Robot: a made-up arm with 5 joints. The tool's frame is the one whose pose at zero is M. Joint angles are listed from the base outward.
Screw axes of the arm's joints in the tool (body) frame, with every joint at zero. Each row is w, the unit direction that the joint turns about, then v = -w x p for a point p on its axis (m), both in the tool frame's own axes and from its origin. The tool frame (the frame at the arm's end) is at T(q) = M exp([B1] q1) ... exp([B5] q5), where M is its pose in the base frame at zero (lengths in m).
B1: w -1 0 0 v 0 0.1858 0.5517
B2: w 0 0 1 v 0.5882 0.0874 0
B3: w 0 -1 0 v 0.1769 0 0.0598
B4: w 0 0 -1 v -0.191 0.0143 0
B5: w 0 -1 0 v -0.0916 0 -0.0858
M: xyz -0.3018 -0.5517 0.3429 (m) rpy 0 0 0 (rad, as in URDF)
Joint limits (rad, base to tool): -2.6..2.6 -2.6..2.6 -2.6..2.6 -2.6..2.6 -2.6..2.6
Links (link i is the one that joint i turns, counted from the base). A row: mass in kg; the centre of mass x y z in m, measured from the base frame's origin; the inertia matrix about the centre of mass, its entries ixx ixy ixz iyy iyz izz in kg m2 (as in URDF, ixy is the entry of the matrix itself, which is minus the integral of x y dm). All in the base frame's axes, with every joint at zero. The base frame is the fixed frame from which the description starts. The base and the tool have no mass.
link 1: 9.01; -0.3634 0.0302 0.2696; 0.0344 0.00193 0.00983 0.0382 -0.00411 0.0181
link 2: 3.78; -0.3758 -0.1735 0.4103; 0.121 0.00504 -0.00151 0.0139 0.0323 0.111
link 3: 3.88; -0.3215 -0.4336 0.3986; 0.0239 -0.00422 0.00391 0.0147 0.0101 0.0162
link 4: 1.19; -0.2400 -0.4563 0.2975; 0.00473 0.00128 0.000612 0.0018 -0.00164 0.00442
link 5: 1.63; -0.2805 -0.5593 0.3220; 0.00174 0 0.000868 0.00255 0 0.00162
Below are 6 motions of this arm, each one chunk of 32 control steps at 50 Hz.
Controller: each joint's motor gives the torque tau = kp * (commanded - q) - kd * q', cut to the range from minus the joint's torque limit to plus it. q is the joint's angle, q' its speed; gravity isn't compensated. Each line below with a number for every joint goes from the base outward.
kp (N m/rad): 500 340 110 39 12
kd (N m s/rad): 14 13 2.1 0.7 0.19
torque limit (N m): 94 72 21 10 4.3
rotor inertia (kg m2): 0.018 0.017 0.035 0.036 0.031
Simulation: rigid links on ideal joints. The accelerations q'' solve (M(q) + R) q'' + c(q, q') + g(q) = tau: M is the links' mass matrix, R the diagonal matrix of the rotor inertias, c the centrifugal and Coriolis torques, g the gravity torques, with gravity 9.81 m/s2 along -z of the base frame. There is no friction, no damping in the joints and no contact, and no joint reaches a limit. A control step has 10 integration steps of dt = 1/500 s. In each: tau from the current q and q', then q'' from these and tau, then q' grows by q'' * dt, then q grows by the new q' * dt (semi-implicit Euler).
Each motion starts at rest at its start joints. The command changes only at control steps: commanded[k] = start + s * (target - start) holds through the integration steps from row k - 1 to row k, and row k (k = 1, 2, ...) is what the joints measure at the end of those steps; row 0 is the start. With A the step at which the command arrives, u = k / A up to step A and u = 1 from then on. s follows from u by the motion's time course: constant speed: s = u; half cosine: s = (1 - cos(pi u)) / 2; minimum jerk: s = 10 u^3 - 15 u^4 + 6 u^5; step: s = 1 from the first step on.
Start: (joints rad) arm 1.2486 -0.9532 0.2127 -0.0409 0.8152
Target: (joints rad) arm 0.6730 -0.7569 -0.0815 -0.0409 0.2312
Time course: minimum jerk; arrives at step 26
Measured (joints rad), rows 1 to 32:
1: 1.2521 -0.9530 0.2045 -0.0420 0.8196
2: 1.2595 -0.9546 0.1887 -0.0431 0.8297
3: 1.2680 -0.9601 0.1730 -0.0411 0.8416
4: 1.2752 -0.9696 0.1603 -0.0347 0.8508
5: 1.2794 -0.9823 0.1498 -0.0237 0.8530
6: 1.2793 -0.9966 0.1385 -0.0090 0.8447
7: 1.2735 -1.0107 0.1231 0.0082 0.8238
8: 1.2607 -1.0234 0.1012 0.0273 0.7903
9: 1.2399 -1.0335 0.0720 0.0480 0.7462
10: 1.2105 -1.0404 0.0361 0.0705 0.6959
11: 1.1729 -1.0434 -0.0045 0.0949 0.6446
12: 1.1283 -1.0423 -0.0466 0.1202 0.5982
13: 1.0786 -1.0368 -0.0868 0.1448 0.5611
14: 1.0263 -1.0271 -0.1216 0.1661 0.5354
15: 0.9740 -1.0132 -0.1487 0.1814 0.5206
16: 0.9235 -0.9956 -0.1668 0.1881 0.5137
17: 0.8761 -0.9746 -0.1762 0.1844 0.5106
18: 0.8323 -0.9509 -0.1780 0.1695 0.5070
19: 0.7922 -0.9251 -0.1739 0.1437 0.4994
20: 0.7559 -0.8979 -0.1654 0.1086 0.4854
21: 0.7232 -0.8700 -0.1539 0.0668 0.4642
22: 0.6943 -0.8420 -0.1403 0.0216 0.4365
23: 0.6695 -0.8147 -0.1257 -0.0237 0.4040
24: 0.6492 -0.7887 -0.1109 -0.0662 0.3690
25: 0.6335 -0.7645 -0.0968 -0.1036 0.3342
26: 0.6226 -0.7430 -0.0842 -0.1345 0.3018
27: 0.6165 -0.7246 -0.0738 -0.1577 0.2733
28: 0.6148 -0.7100 -0.0659 -0.1731 0.2496
29: 0.6169 -0.6997 -0.0607 -0.1807 0.2310
30: 0.6220 -0.6940 -0.0584 -0.1808 0.2177
31: 0.6293 -0.6929 -0.0587 -0.1743 0.2095
32: 0.6380 -0.6963 -0.0617 -0.1618 0.2063

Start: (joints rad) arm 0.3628 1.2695 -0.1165 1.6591 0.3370
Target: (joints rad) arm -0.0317 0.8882 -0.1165 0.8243 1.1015
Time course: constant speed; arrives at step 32
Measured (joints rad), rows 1 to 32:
1: 0.3627 1.2698 -0.1133 1.6576 0.3433
2: 0.3608 1.2709 -0.1051 1.6522 0.3611
3: 0.3562 1.2722 -0.0927 1.6409 0.3905
4: 0.3489 1.2730 -0.0777 1.6224 0.4309
5: 0.3394 1.2725 -0.0619 1.5964 0.4807
6: 0.3283 1.2702 -0.0475 1.5637 0.5375
7: 0.3160 1.2658 -0.0362 1.5259 0.5981
8: 0.3029 1.2593 -0.0290 1.4846 0.6588
9: 0.2891 1.2503 -0.0263 1.4418 0.7158
10: 0.2746 1.2390 -0.0275 1.3991 0.7661
11: 0.2595 1.2255 -0.0319 1.3578 0.8072
12: 0.2438 1.2099 -0.0387 1.3192 0.8379
13: 0.2275 1.1926 -0.0470 1.2843 0.8580
14: 0.2109 1.1738 -0.0562 1.2536 0.8685
15: 0.1940 1.1541 -0.0657 1.2274 0.8713
16: 0.1771 1.1338 -0.0753 1.2055 0.8692
17: 0.1603 1.1132 -0.0847 1.1874 0.8649
18: 0.1438 1.0928 -0.0938 1.1720 0.8616
19: 0.1276 1.0728 -0.1022 1.1581 0.8617
20: 0.1119 1.0535 -0.1099 1.1443 0.8673
21: 0.0965 1.0350 -0.1165 1.1296 0.8798
22: 0.0815 1.0174 -0.1219 1.1128 0.8996
23: 0.0668 1.0008 -0.1259 1.0935 0.9265
24: 0.0522 0.9853 -0.1285 1.0713 0.9596
25: 0.0378 0.9708 -0.1297 1.0461 0.9973
26: 0.0235 0.9574 -0.1296 1.0183 1.0382
27: 0.0092 0.9449 -0.1286 0.9881 1.0802
28: -0.0051 0.9333 -0.1267 0.9561 1.1217
29: -0.0192 0.9223 -0.1243 0.9227 1.1613
30: -0.0332 0.9120 -0.1216 0.8887 1.1978
31: -0.0470 0.9020 -0.1188 0.8546 1.2304
32: -0.0606 0.8923 -0.1162 0.8209 1.2589

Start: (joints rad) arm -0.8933 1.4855 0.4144 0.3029 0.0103
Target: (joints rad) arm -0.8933 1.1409 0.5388 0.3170 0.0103
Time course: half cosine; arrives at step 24
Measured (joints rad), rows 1 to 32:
1: -0.8965 1.4851 0.4072 0.3024 0.0131
2: -0.9013 1.4808 0.3941 0.3021 0.0206
3: -0.9053 1.4709 0.3812 0.3044 0.0321
4: -0.9087 1.4559 0.3712 0.3115 0.0465
5: -0.9122 1.4366 0.3648 0.3240 0.0626
6: -0.9164 1.4141 0.3618 0.3409 0.0794
7: -0.9212 1.3889 0.3613 0.3603 0.0956
8: -0.9265 1.3617 0.3625 0.3799 0.1104
9: -0.9319 1.3329 0.3644 0.3976 0.1228
10: -0.9373 1.3031 0.3665 0.4118 0.1324
11: -0.9424 1.2728 0.3685 0.4220 0.1385
12: -0.9471 1.2424 0.3707 0.4282 0.1410
13: -0.9516 1.2125 0.3736 0.4311 0.1399
14: -0.9556 1.1835 0.3775 0.4317 0.1354
15: -0.9593 1.1558 0.3826 0.4309 0.1280
16: -0.9625 1.1298 0.3887 0.4294 0.1185
17: -0.9653 1.1058 0.3956 0.4279 0.1080
18: -0.9675 1.0841 0.4028 0.4264 0.0972
19: -0.9692 1.0649 0.4096 0.4253 0.0873
20: -0.9705 1.0484 0.4158 0.4244 0.0789
21: -0.9713 1.0347 0.4210 0.4238 0.0727
22: -0.9718 1.0239 0.4250 0.4234 0.0691
23: -0.9721 1.0160 0.4277 0.4232 0.0680
24: -0.9721 1.0110 0.4291 0.4233 0.0693
25: -0.9721 1.0089 0.4293 0.4235 0.0728
26: -0.9717 1.0092 0.4290 0.4238 0.0781
27: -0.9709 1.0114 0.4290 0.4239 0.0847
28: -0.9696 1.0149 0.4298 0.4235 0.0920
29: -0.9678 1.0194 0.4318 0.4224 0.0994
30: -0.9656 1.0245 0.4350 0.4202 0.1058
31: -0.9633 1.0298 0.4391 0.4168 0.1107
32: -0.9609 1.0352 0.4438 0.4122 0.1134

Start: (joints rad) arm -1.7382 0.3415 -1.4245 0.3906 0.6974
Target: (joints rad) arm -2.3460 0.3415 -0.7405 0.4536 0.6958
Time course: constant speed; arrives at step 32
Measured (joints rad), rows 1 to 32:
1: -1.7432 0.3421 -1.4325 0.3945 0.6985
2: -1.7557 0.3430 -1.4474 0.4074 0.7001
3: -1.7738 0.3431 -1.4594 0.4298 0.7010
4: -1.7954 0.3419 -1.4620 0.4588 0.7007
5: -1.8190 0.3392 -1.4529 0.4885 0.6996
6: -1.8436 0.3353 -1.4326 0.5124 0.6988
7: -1.8686 0.3303 -1.4037 0.5252 0.6998
8: -1.8938 0.3248 -1.3698 0.5241 0.7039
9: -1.9195 0.3192 -1.3341 0.5093 0.7122
10: -1.9455 0.3141 -1.2991 0.4838 0.7245
11: -1.9720 0.3100 -1.2659 0.4523 0.7400
12: -1.9985 0.3073 -1.2346 0.4201 0.7570
13: -2.0247 0.3060 -1.2046 0.3921 0.7734
14: -2.0500 0.3062 -1.1751 0.3717 0.7875
15: -2.0739 0.3076 -1.1460 0.3607 0.7975
16: -2.0961 0.3100 -1.1176 0.3586 0.8023
17: -2.1162 0.3133 -1.0907 0.3638 0.8013
18: -2.1341 0.3172 -1.0663 0.3742 0.7943
19: -2.1496 0.3214 -1.0449 0.3874 0.7816
20: -2.1630 0.3254 -1.0264 0.4018 0.7639
21: -2.1746 0.3291 -1.0106 0.4162 0.7421
22: -2.1847 0.3321 -0.9968 0.4301 0.7175
23: -2.1939 0.3342 -0.9842 0.4435 0.6918
24: -2.2028 0.3355 -0.9721 0.4565 0.6665
25: -2.2121 0.3359 -0.9597 0.4691 0.6434
26: -2.2223 0.3355 -0.9466 0.4812 0.6240
27: -2.2337 0.3344 -0.9324 0.4927 0.6097
28: -2.2467 0.3327 -0.9168 0.5029 0.6013
29: -2.2614 0.3305 -0.8997 0.5115 0.5991
30: -2.2779 0.3280 -0.8810 0.5179 0.6029
31: -2.2961 0.3253 -0.8607 0.5218 0.6118
32: -2.3157 0.3224 -0.8390 0.5231 0.6248

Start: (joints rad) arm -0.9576 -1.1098 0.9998 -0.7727 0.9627
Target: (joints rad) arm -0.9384 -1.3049 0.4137 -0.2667 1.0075
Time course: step
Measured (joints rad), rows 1 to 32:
1: -0.9602 -1.1146 0.9897 -0.7696 0.9702
2: -0.9656 -1.1257 0.9593 -0.7568 0.9893
3: -0.9717 -1.1397 0.9066 -0.7291 1.0176
4: -0.9774 -1.1533 0.8308 -0.6828 1.0536
5: -0.9826 -1.1637 0.7321 -0.6170 1.0970
6: -0.9892 -1.1697 0.6133 -0.5335 1.1493
7: -1.0036 -1.1749 0.4917 -0.4408 1.2140
8: -1.0283 -1.1835 0.3852 -0.3462 1.2893
9: -1.0592 -1.1966 0.3029 -0.2528 1.3676
10: -1.0875 -1.2124 0.2468 -0.1638 1.4404
11: -1.1044 -1.2277 0.2115 -0.0871 1.4973
12: -1.1059 -1.2411 0.1939 -0.0321 1.5268
13: -1.0939 -1.2541 0.1972 -0.0023 1.5206
14: -1.0735 -1.2683 0.2252 0.0012 1.4746
15: -1.0491 -1.2817 0.2690 -0.0270 1.3903
16: -1.0242 -1.2919 0.3175 -0.0847 1.2790
17: -1.0021 -1.2975 0.3648 -0.1621 1.1579
18: -0.9847 -1.2982 0.4080 -0.2462 1.0408
19: -0.9726 -1.2940 0.4461 -0.3248 0.9377
20: -0.9654 -1.2849 0.4782 -0.3886 0.8547
21: -0.9624 -1.2716 0.5033 -0.4328 0.7954
22: -0.9633 -1.2552 0.5206 -0.4565 0.7619
23: -0.9676 -1.2374 0.5300 -0.4622 0.7550
24: -0.9749 -1.2197 0.5317 -0.4538 0.7747
25: -0.9849 -1.2034 0.5262 -0.4361 0.8195
26: -0.9968 -1.1897 0.5145 -0.4131 0.8867
27: -1.0098 -1.1790 0.4980 -0.3883 0.9717
28: -1.0230 -1.1717 0.4781 -0.3639 1.0682
29: -1.0355 -1.1677 0.4568 -0.3415 1.1685
30: -1.0463 -1.1668 0.4359 -0.3219 1.2636
31: -1.0547 -1.1686 0.4172 -0.3060 1.3450
32: -1.0599 -1.1726 0.4026 -0.2938 1.4081

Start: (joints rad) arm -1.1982 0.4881 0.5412 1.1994 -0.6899
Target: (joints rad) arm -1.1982 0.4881 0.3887 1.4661 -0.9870
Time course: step
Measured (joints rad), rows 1 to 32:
1: -1.2012 0.4908 0.5231 1.2154 -0.7208
2: -1.2095 0.4958 0.4823 1.2569 -0.7993
3: -1.2220 0.4989 0.4333 1.3145 -0.9085
4: -1.2372 0.4967 0.3879 1.3757 -1.0295
5: -1.2536 0.4874 0.3533 1.4292 -1.1448
6: -1.2695 0.4714 0.3310 1.4674 -1.2404
7: -1.2842 0.4508 0.3186 1.4879 -1.3075
8: -1.2970 0.4285 0.3119 1.4918 -1.3429
9: -1.3073 0.4075 0.3070 1.4827 -1.3480
10: -1.3148 0.3897 0.3016 1.4645 -1.3256
11: -1.3192 0.3764 0.2953 1.4422 -1.2817
12: -1.3204 0.3680 0.2894 1.4206 -1.2241
13: -1.3186 0.3641 0.2859 1.4039 -1.1611
14: -1.3142 0.3645 0.2864 1.3951 -1.1002
15: -1.3078 0.3684 0.2916 1.3954 -1.0473
16: -1.3000 0.3754 0.3009 1.4036 -1.0062
17: -1.2916 0.3847 0.3131 1.4172 -0.9787
18: -1.2832 0.3958 0.3265 1.4327 -0.9644
19: -1.2756 0.4078 0.3396 1.4466 -0.9619
20: -1.2690 0.4200 0.3514 1.4558 -0.9689
21: -1.2639 0.4316 0.3612 1.4586 -0.9831
22: -1.2604 0.4419 0.3688 1.4545 -1.0022
23: -1.2585 0.4504 0.3740 1.4440 -1.0247
24: -1.2581 0.4567 0.3771 1.4287 -1.0490
25: -1.2591 0.4607 0.3783 1.4107 -1.0740
26: -1.2612 0.4623 0.3780 1.3924 -1.0986
27: -1.2640 0.4617 0.3764 1.3761 -1.1217
28: -1.2673 0.4594 0.3738 1.3636 -1.1421
29: -1.2709 0.4558 0.3703 1.3563 -1.1587
30: -1.2744 0.4511 0.3661 1.3547 -1.1705
31: -1.2776 0.4459 0.3613 1.3586 -1.1765
32: -1.2805 0.4404 0.3559 1.3674 -1.1762

